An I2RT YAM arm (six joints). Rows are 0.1 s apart.
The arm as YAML. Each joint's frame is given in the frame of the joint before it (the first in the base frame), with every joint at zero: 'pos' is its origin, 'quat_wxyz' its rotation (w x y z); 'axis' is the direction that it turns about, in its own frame. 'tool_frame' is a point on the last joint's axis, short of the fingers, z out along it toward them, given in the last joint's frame.
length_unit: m
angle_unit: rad
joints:
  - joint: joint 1
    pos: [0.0, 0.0, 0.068]
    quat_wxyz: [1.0, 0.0, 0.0, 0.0]
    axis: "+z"
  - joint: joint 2
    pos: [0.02, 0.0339, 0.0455]
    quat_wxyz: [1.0, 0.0, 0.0, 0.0]
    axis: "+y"
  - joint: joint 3
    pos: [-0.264, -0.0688, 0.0]
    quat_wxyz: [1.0, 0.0, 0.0, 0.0]
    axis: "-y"
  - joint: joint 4
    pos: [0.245, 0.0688, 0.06]
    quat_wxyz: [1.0, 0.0, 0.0, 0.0]
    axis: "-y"
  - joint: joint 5
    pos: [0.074, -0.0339, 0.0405]
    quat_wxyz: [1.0, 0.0, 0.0, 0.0]
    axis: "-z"
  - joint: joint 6
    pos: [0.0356, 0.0, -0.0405]
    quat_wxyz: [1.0, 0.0, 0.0, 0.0]
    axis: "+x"
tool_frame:
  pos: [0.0, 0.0, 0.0]
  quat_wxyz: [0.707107, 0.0, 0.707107, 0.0]
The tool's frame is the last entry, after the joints.
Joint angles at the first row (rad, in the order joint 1, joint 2, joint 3, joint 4, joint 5, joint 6):
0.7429 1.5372 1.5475 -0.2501 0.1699 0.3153
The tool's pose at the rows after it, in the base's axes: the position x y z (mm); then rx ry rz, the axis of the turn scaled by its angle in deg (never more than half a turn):
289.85 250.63 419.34 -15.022 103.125 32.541
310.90 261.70 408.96 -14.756 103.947 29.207
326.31 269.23 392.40 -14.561 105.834 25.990
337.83 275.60 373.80 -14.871 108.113 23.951
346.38 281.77 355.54 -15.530 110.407 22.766
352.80 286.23 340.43 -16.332 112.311 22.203
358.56 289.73 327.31 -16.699 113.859 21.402
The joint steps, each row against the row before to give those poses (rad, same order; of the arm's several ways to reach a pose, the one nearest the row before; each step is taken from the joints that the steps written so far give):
-0.0129 0.0831 0.0953 0.0119 0.0142 -0.0229
-0.0119 0.0851 0.0603 0.0030 0.0278 -0.0233
-0.0084 0.0606 0.0210 -0.0003 0.0267 -0.0133
-0.0053 0.0485 0.0034 -0.0001 0.0099 -0.0042
-0.0019 0.0420 -0.0015 -0.0003 -0.0004 0.0004
-0.0023 0.0331 -0.0023 0.0000 -0.0083 0.0003
-0.0023 0.0302 0.0000 0.0007 -0.0008 0.0008

